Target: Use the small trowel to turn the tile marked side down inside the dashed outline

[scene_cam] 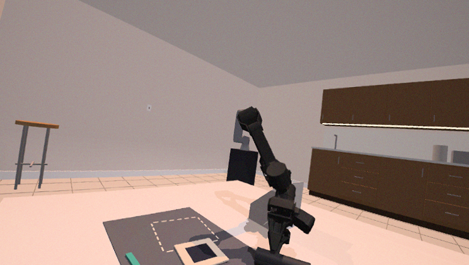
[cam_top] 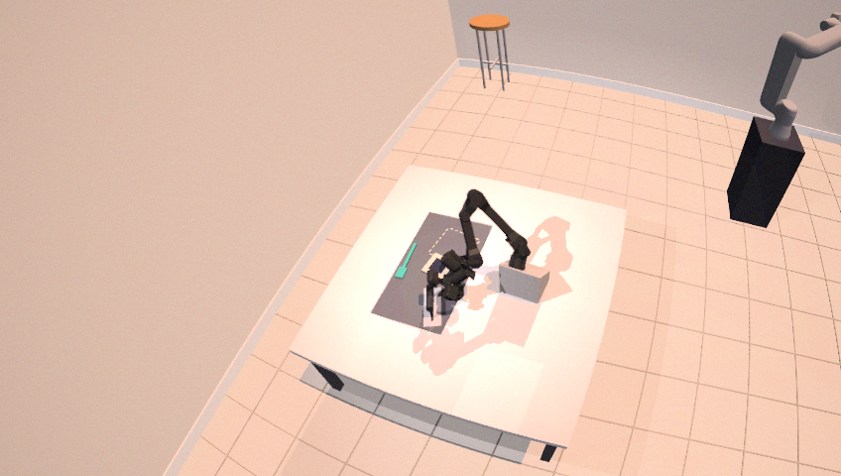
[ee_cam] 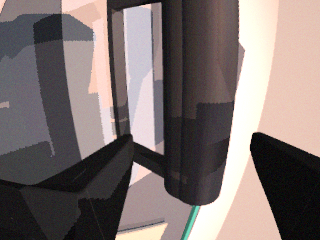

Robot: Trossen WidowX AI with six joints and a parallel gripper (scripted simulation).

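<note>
The trowel is 40 mm below my gripper tip and 10 mm ahead of it. Round my gripper tip: square tile (190 mm to the right, 70 mm below, 60 mm ahead); dark mat (180 mm to the right, 100 mm below, 80 mm ahead); green strip (220 mm ahead, 160 mm to the right, 70 mm below).
</note>
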